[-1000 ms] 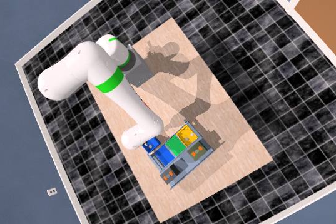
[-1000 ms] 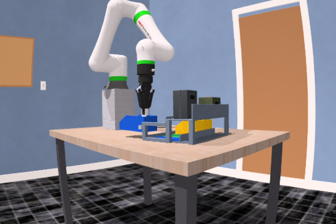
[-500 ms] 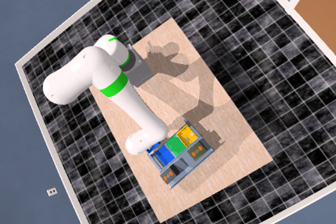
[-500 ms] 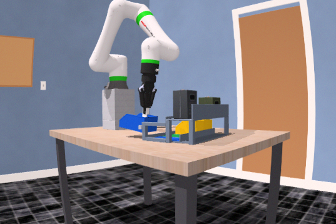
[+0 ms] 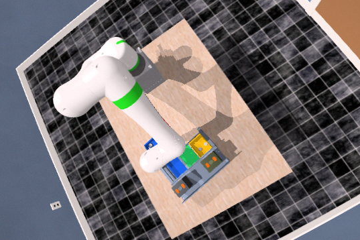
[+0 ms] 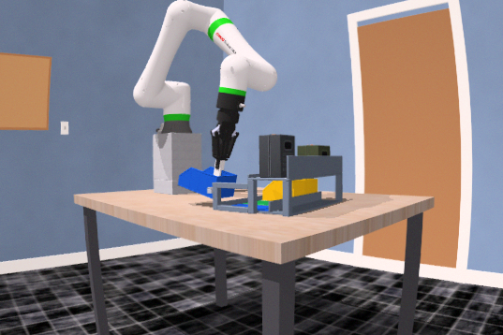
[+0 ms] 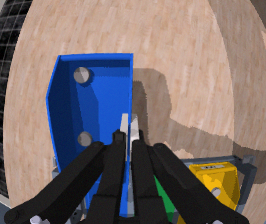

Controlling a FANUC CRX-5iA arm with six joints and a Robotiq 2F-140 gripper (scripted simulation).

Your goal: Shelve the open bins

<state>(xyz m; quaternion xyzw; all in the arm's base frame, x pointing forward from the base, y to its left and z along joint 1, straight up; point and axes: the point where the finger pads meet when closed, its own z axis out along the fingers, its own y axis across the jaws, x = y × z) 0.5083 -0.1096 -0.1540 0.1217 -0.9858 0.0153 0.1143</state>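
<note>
Now: hand 50 mm to the left of the blue bin and 40 mm above it. The rest, counted from my hand: yellow bin 220 mm to the left, 130 mm ahead, 80 mm below; dark box 270 mm ahead, 40 mm above, 10 mm to the left.
</note>
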